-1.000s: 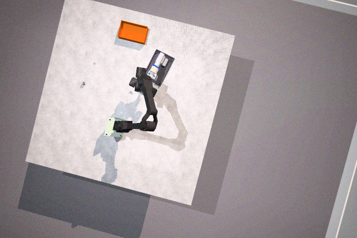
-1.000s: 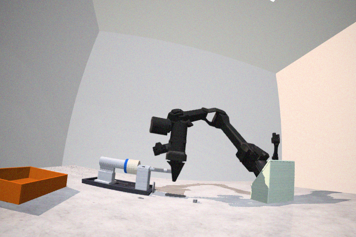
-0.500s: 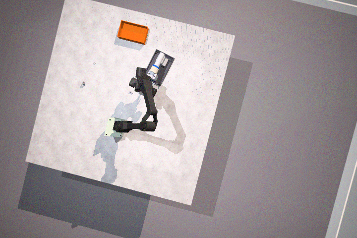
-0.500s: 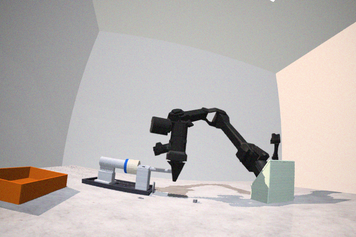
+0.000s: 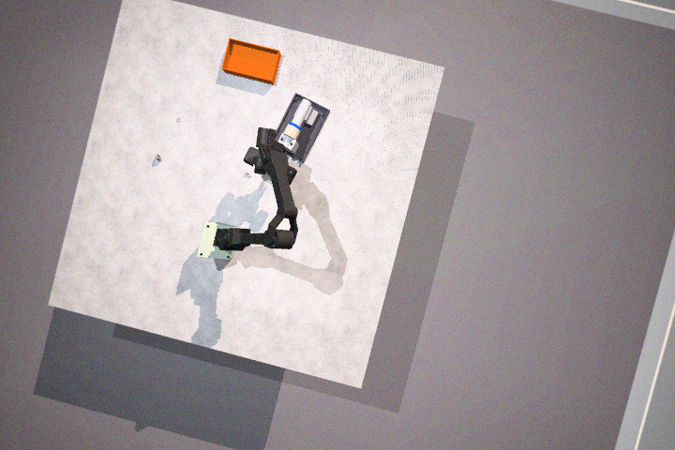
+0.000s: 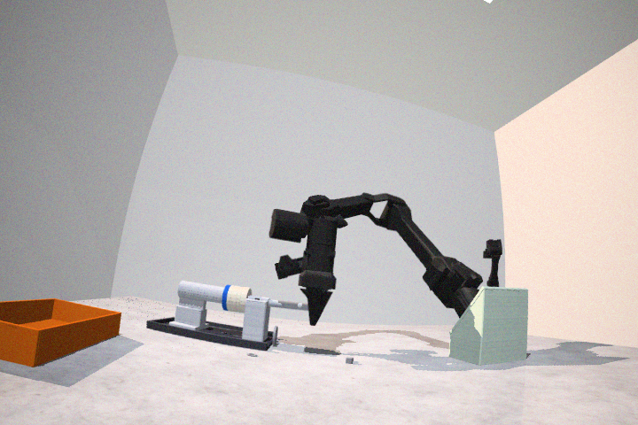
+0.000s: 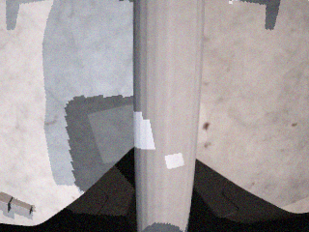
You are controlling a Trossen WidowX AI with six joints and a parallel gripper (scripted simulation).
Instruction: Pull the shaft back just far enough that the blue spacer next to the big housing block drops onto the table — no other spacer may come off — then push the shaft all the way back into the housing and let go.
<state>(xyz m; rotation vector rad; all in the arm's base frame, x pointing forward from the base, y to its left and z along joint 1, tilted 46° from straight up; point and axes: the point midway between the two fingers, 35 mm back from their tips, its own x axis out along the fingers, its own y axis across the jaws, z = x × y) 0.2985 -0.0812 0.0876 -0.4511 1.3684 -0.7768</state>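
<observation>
My gripper tip is 8 cm short of the shaft, 2 cm to the left of it and 3 cm below it. The rest, counted from my gripper tip: blue spacer: 17 cm ahead, 4 cm to the right, 3 cm above; then orange bin: 39 cm ahead, 20 cm to the left, 4 cm below; then dark bit: 4 cm behind, 11 cm to the left, 4 cm below.
</observation>
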